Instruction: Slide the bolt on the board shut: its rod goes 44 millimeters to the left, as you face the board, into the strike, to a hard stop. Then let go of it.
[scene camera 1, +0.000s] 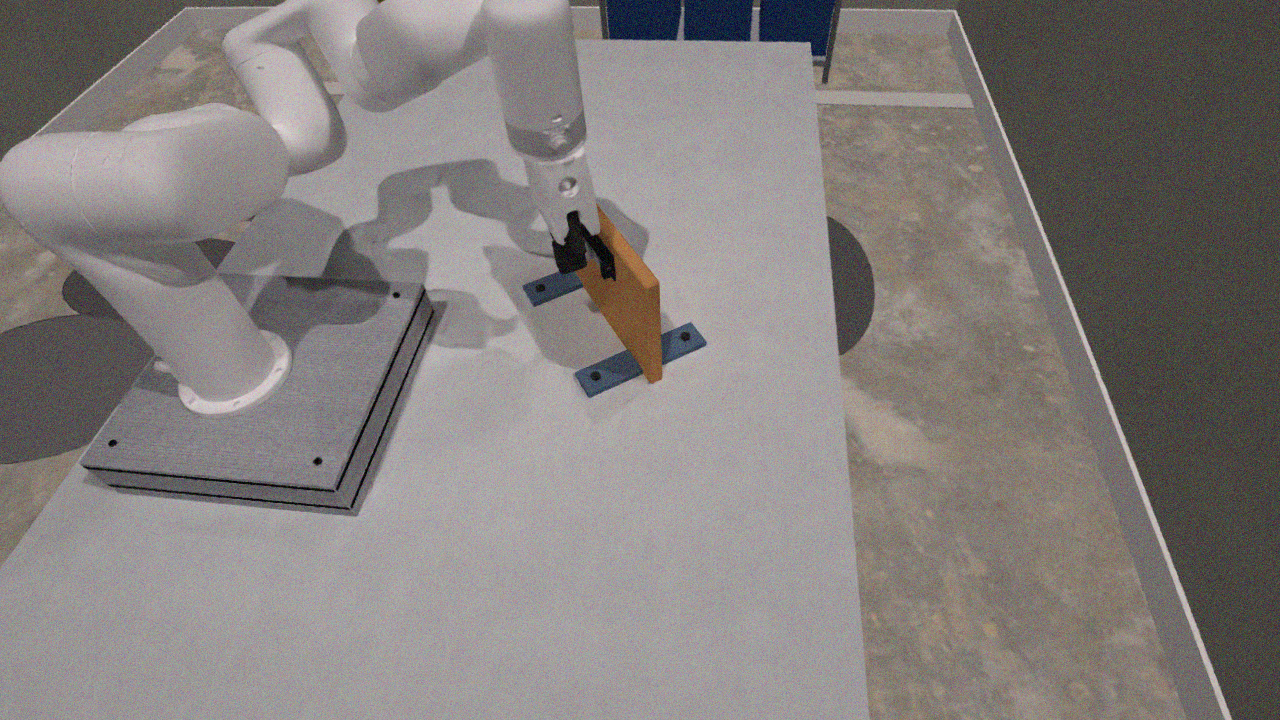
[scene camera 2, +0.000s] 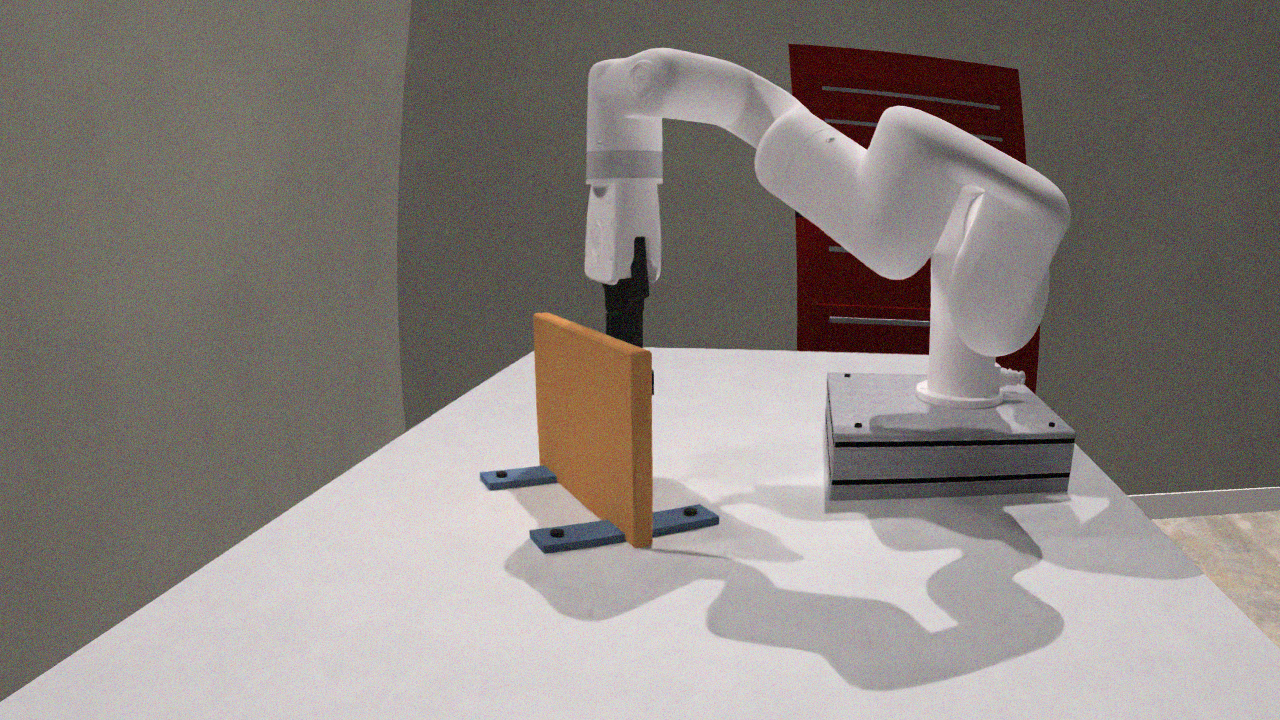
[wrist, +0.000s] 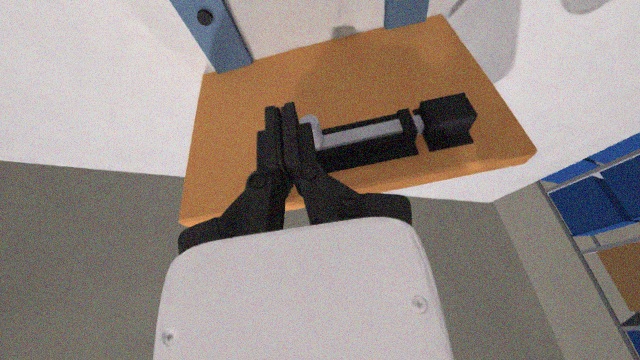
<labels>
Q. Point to my gripper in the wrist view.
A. At 285, 121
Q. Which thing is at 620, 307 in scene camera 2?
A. My gripper.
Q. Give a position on an orange board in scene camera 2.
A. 593, 392
</labels>
